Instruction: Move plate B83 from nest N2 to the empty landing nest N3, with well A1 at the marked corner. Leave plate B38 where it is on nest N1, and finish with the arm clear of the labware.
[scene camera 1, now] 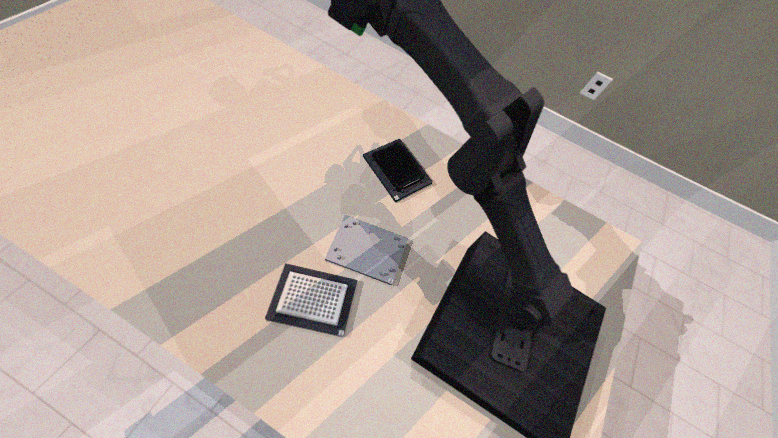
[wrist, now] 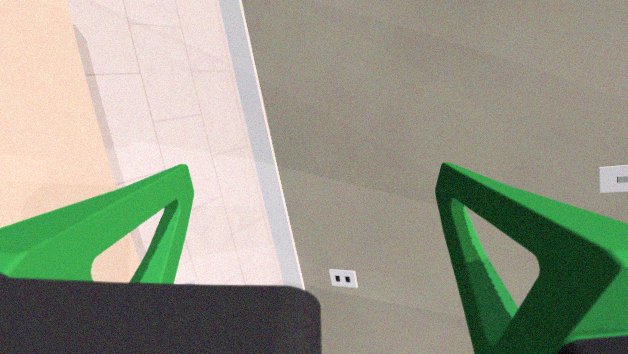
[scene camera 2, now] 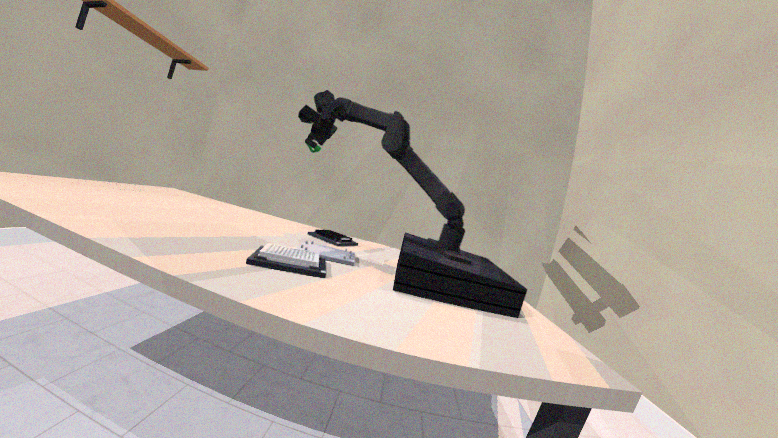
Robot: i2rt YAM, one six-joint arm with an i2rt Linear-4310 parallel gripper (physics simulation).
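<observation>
A white plate with a grid of wells [scene camera 1: 311,297] [scene camera 2: 289,255] sits on a dark nest [scene camera 1: 350,299]. A black plate [scene camera 1: 399,164] [scene camera 2: 333,235] sits on another dark nest [scene camera 1: 383,176]. Between them lies the bare grey nest [scene camera 1: 365,250] [scene camera 2: 341,255] with small pins near its corners. Each nest has a small light mark at one corner. Plate and nest names are not readable. My gripper [scene camera 1: 357,28] [scene camera 2: 314,146] [wrist: 314,177] is open and empty, high above the table, well away from all plates. Neither plate shows in the wrist view.
The black arm base [scene camera 1: 462,353] [scene camera 2: 457,288] stands on the table to the right of the nests. A wall with a socket [scene camera 1: 596,85] [wrist: 343,278] rises beyond the table. A wooden shelf [scene camera 2: 146,35] hangs on the wall at upper left in scene camera 2.
</observation>
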